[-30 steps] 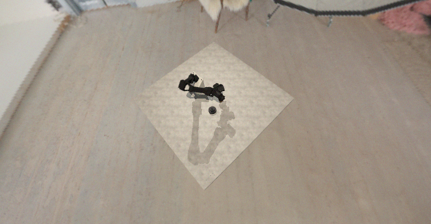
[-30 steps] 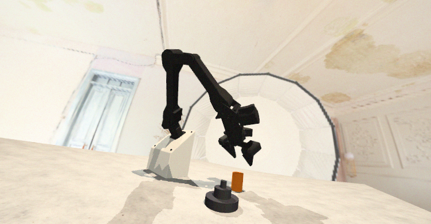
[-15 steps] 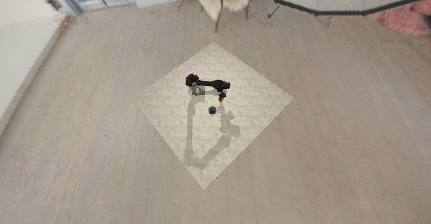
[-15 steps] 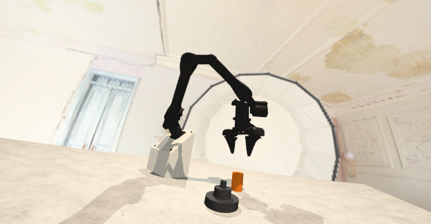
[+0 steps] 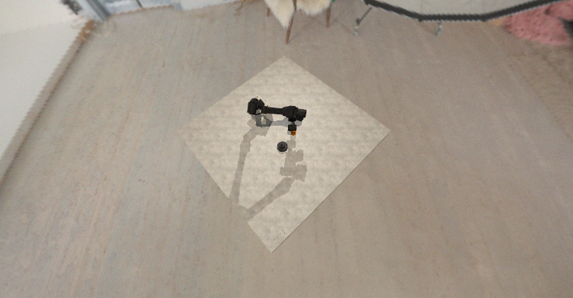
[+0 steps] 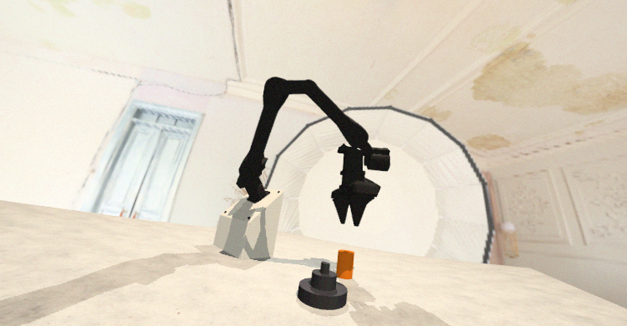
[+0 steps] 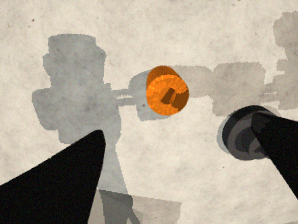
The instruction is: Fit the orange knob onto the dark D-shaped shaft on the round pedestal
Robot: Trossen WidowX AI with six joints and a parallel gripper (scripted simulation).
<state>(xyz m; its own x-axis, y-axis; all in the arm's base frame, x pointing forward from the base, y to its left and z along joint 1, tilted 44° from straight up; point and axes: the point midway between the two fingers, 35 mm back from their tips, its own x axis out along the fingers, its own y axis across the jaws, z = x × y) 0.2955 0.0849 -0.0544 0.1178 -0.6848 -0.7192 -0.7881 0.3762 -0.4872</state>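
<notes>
Right now my gripper tip is 10 cm above the orange knob. From my gripper tip the other things lie so: dark round pedestal: 15 cm to the right, 10 cm below, 5 cm ahead.
</notes>
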